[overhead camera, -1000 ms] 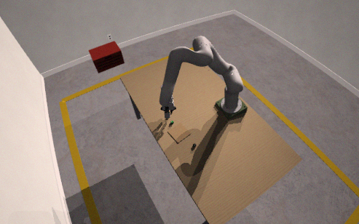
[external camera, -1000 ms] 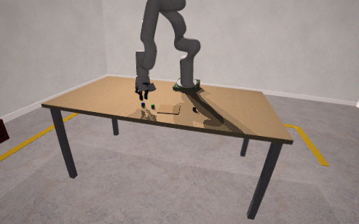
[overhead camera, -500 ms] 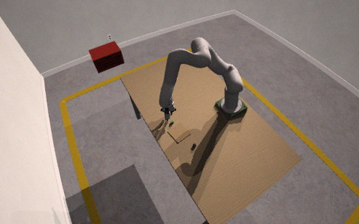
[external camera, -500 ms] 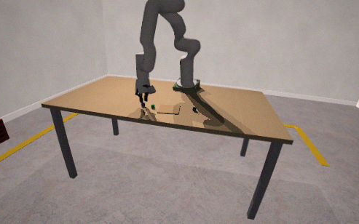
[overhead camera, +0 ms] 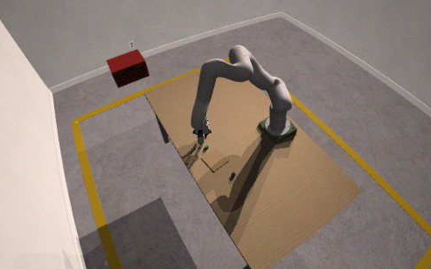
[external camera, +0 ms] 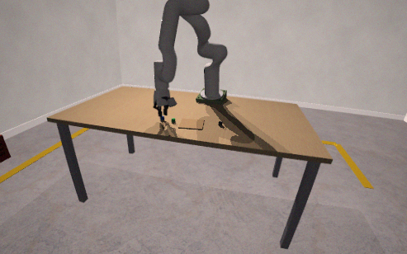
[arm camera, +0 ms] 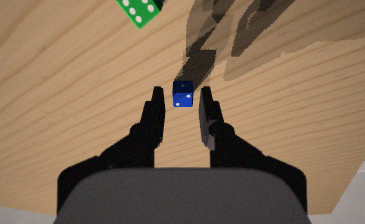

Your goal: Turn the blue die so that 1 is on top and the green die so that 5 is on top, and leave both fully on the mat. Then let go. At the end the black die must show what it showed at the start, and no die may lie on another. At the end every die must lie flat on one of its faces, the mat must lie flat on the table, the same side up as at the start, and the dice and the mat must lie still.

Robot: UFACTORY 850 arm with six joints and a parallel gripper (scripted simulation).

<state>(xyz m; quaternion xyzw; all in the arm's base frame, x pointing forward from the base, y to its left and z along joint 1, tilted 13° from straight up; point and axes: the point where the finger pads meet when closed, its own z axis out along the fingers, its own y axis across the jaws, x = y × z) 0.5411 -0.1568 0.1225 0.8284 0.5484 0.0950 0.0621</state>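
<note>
The blue die lies 4 cm below my hand and 1 cm to the right of it. Round my hand: mat: 19 cm to the left, 4 cm below, 1 cm behind; then black die: 35 cm to the left, 7 cm behind, 4 cm below; then green die: 7 cm to the left, 4 cm below.
</note>
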